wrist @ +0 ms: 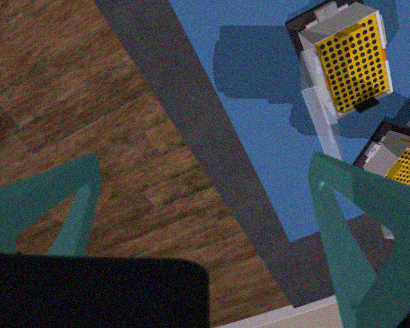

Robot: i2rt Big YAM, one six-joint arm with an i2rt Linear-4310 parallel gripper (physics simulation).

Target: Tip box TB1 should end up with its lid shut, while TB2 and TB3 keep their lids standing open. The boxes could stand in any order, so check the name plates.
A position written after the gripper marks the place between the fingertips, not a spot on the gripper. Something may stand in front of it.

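Observation:
The gripper point(204, 164) can be seen, and so can a clear lid point(313, 88).

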